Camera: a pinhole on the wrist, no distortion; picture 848 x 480 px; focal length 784.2 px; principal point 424.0 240.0 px. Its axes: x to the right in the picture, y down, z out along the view. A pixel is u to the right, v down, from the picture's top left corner.
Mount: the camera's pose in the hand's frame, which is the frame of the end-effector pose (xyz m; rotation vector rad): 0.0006 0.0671 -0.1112 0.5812 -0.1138 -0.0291
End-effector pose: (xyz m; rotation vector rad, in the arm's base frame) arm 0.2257 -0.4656 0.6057 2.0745 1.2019 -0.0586
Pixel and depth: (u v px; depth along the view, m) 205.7 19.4 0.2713
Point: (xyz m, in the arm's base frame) 0.0779 -0.5402 0.5187
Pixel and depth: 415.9 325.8 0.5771
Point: 0.1566 -0.7040 0.2275
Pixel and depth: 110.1 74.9 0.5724
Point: -0.1116 -0.7478 0.3260
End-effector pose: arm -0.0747 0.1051 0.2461 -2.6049 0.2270 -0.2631
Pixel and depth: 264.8 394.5 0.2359
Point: -0.1204 0.1874 0.1558
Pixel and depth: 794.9 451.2 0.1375
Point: -0.0225 0.0924 0.2183
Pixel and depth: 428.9 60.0 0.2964
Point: -0.0660 0.2876 0.2348
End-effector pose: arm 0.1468 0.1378 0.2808 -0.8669 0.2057 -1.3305
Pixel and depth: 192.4 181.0 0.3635
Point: 0.0919 0.3442 0.4397
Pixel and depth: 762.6 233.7 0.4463
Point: 0.2034 0.1327 0.6404
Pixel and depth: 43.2 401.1 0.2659
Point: 0.1599 0.3358 0.3300
